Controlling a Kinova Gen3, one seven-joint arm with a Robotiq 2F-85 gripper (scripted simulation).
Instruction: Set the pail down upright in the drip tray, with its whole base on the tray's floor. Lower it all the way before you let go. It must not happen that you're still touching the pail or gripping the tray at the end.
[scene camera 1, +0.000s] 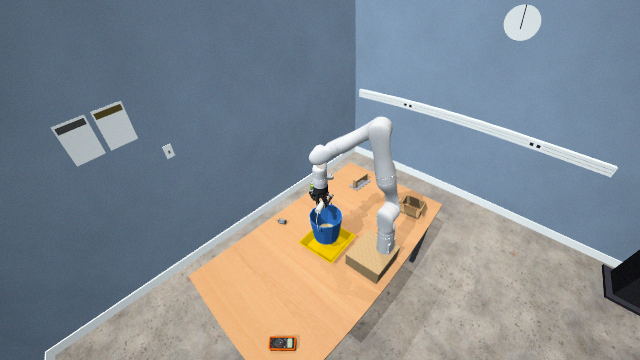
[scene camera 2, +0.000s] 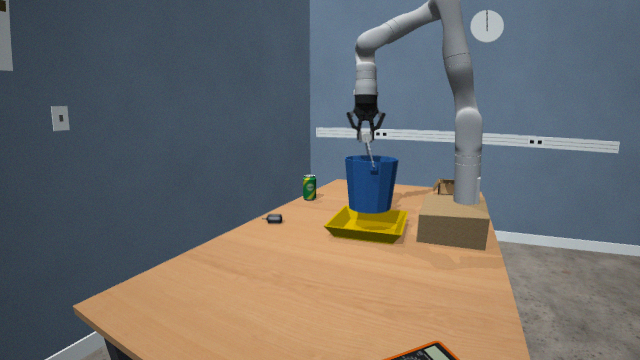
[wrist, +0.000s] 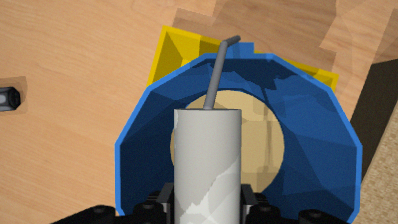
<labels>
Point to my gripper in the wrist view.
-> At 207, 200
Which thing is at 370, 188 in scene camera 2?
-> A blue pail.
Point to a blue pail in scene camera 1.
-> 325, 235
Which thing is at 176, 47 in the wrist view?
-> A yellow drip tray.
</labels>
